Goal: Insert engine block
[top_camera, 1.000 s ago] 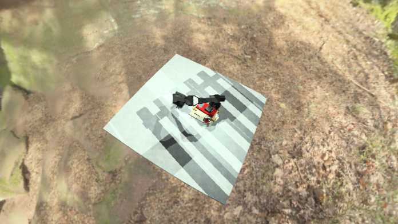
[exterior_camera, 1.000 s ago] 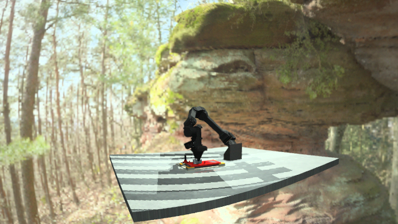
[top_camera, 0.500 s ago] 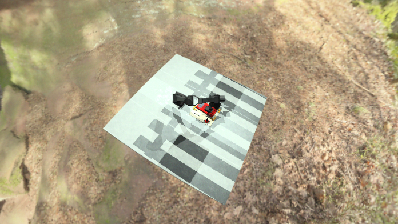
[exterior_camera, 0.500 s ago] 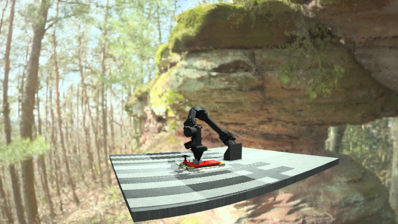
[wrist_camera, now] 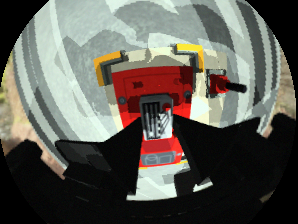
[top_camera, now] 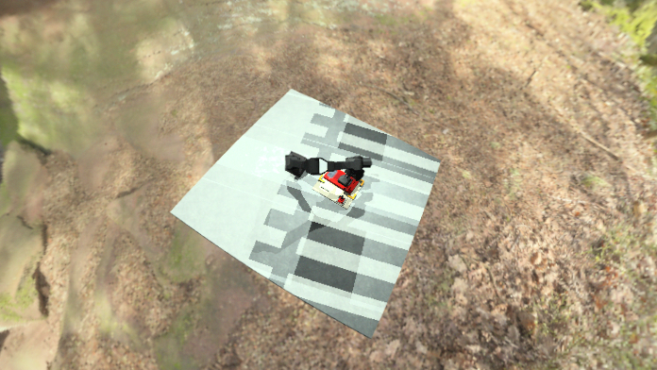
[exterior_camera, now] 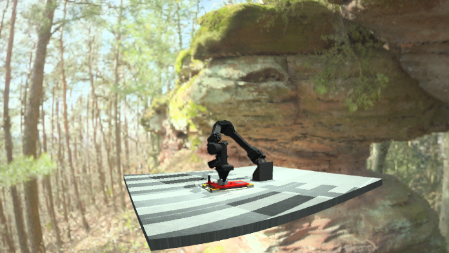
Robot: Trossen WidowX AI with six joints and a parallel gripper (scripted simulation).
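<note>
Now: the grey engine block 1 cm below my gripper tip.
</note>
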